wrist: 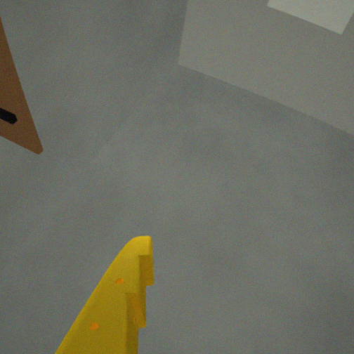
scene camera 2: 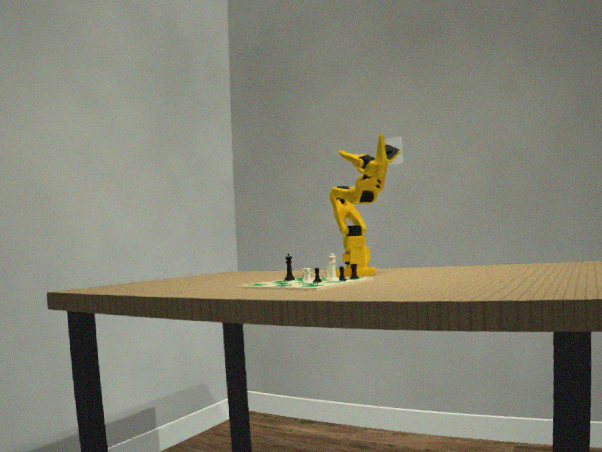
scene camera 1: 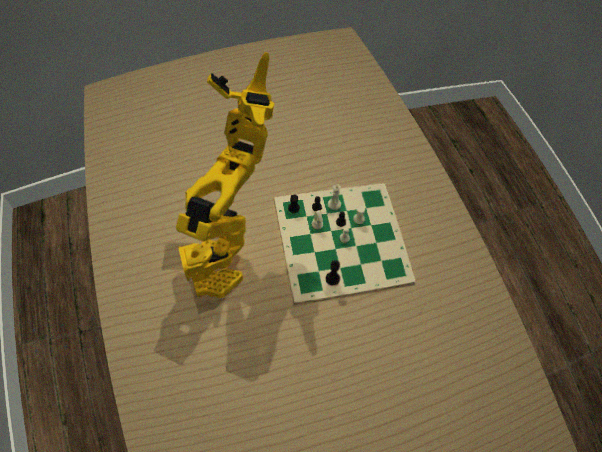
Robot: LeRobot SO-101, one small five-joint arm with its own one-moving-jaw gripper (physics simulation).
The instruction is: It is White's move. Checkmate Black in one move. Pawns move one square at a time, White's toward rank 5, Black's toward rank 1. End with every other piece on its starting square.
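Pixels of known places: hand, its tool point: (scene camera 2: pixel 380 135) (scene camera 1: pixel 266 55); arm's base, origin of its link: (scene camera 1: pixel 224 267).
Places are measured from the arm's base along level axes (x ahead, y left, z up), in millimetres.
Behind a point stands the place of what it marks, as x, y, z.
A green and white five-by-five board (scene camera 1: pixel 354 296) (scene camera 2: pixel 320 287) lies right of the arm. On its bottom row the black king (scene camera 1: pixel 333 273) @[171, -82, 37] (scene camera 2: pixel 288 268) @[178, -77, 34] stands second from left. On the top row, from the left, stand a black piece (scene camera 1: pixel 294 205) @[153, 76, 22] (scene camera 2: pixel 354 271) @[157, 84, 23], a black pawn (scene camera 1: pixel 317 204) @[194, 68, 20] and the white king (scene camera 1: pixel 335 200) @[227, 62, 28] (scene camera 2: pixel 332 267) @[233, 68, 38]. On the second row stand a light piece (scene camera 1: pixel 317 221) @[181, 30, 24], a black pawn (scene camera 1: pixel 341 219) @[225, 24, 20] and a white rook-like piece (scene camera 1: pixel 359 216) @[258, 19, 23] (scene camera 2: pixel 307 275) @[266, 25, 24]. A white pawn (scene camera 1: pixel 345 236) @[220, -12, 20] stands on the centre square. My gripper (scene camera 1: pixel 263 89) (scene camera 2: pixel 361 143) is wide open, empty, high above the table.
The arm's base (scene camera 1: pixel 217 282) @[-20, -33, 17] (scene camera 2: pixel 356 271) @[27, 28, 13] stands on the wooden table (scene camera 1: pixel 350 375) @[144, -255, 0] (scene camera 2: pixel 450 285) @[270, 334, 0], left of the board in the first scene view. The wrist view shows one notched yellow jaw, grey walls and a brown panel (wrist: pixel 15 100) at the left edge.
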